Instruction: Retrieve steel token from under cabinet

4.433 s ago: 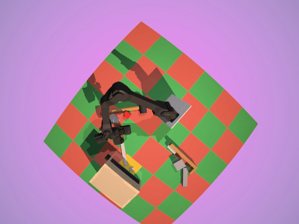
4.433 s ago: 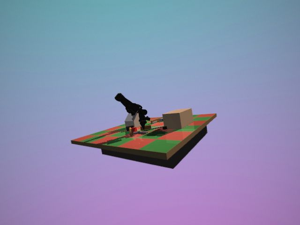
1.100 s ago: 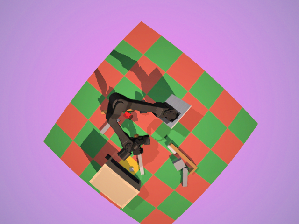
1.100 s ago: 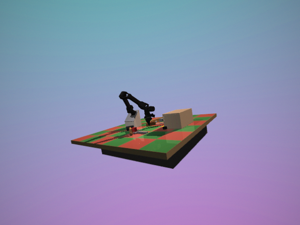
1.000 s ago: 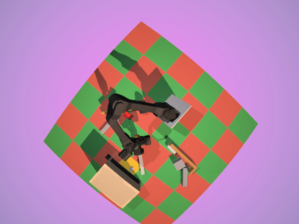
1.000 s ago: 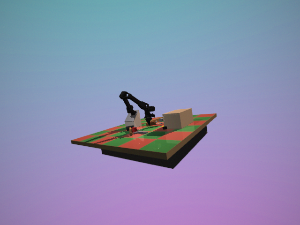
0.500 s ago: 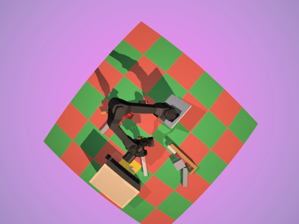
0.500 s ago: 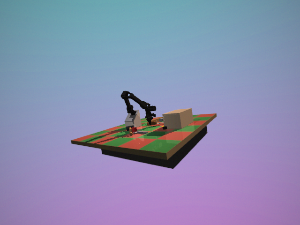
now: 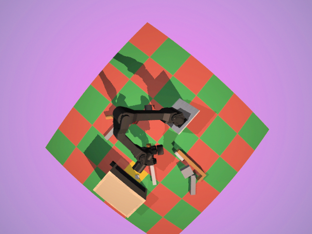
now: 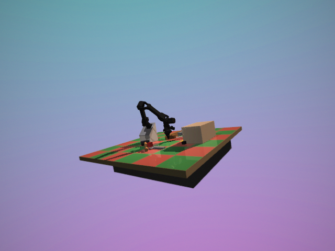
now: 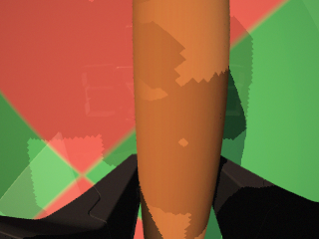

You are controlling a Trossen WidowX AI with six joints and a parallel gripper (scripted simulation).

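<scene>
The pale bar lies 100 mm behind my gripper tip, 190 mm to the left of it and 20 mm below it. Round my gripper tip: grey t-shaped tool (80 mm ahead, 260 mm to the right, 20 mm below); then grey token (220 mm ahead, 90 mm to the left, 20 mm below); then red cube (60 mm behind, 210 mm to the right, 10 mm below).
</scene>
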